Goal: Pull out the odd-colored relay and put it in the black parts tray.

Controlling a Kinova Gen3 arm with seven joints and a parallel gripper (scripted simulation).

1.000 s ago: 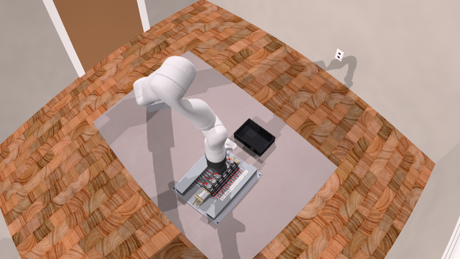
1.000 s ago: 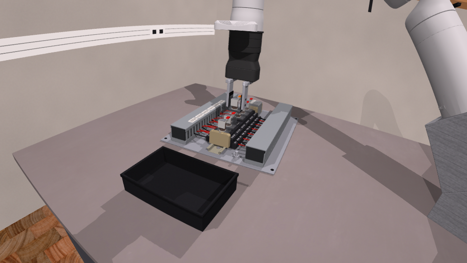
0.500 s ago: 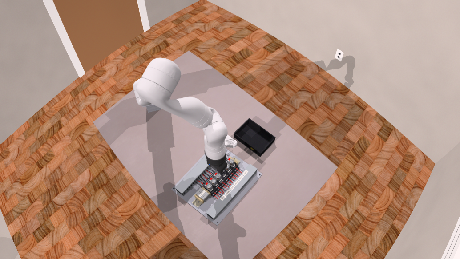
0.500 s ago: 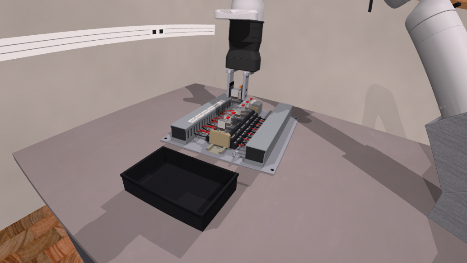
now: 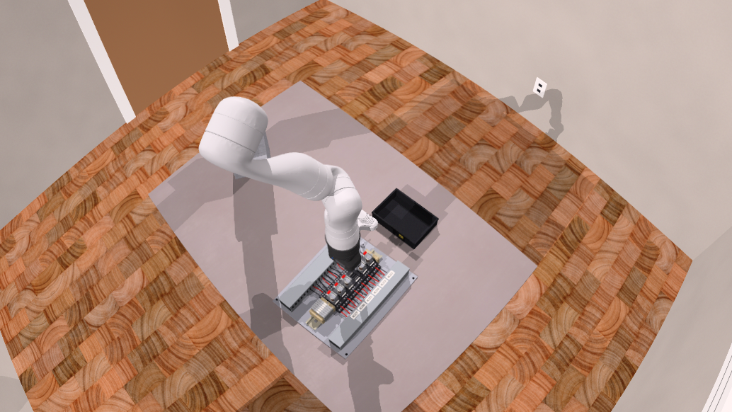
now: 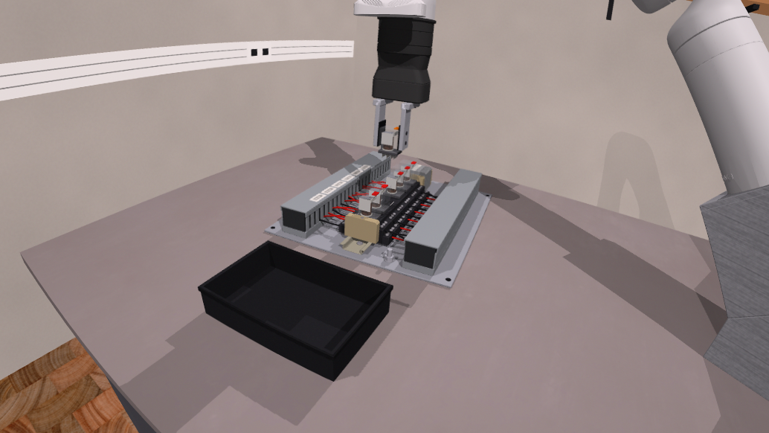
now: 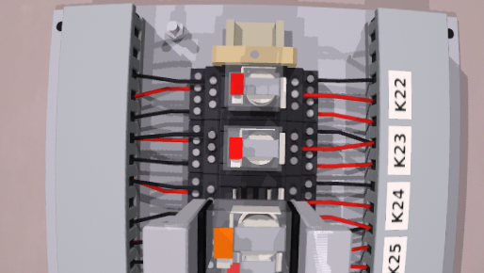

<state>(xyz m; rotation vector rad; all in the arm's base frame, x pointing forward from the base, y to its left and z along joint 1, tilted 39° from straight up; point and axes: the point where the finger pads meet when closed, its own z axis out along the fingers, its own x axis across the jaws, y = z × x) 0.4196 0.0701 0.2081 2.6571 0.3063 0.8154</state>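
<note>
Now: the tray 3 cm behind my hand, 24 cm to the left of it and 12 cm below it.
</note>
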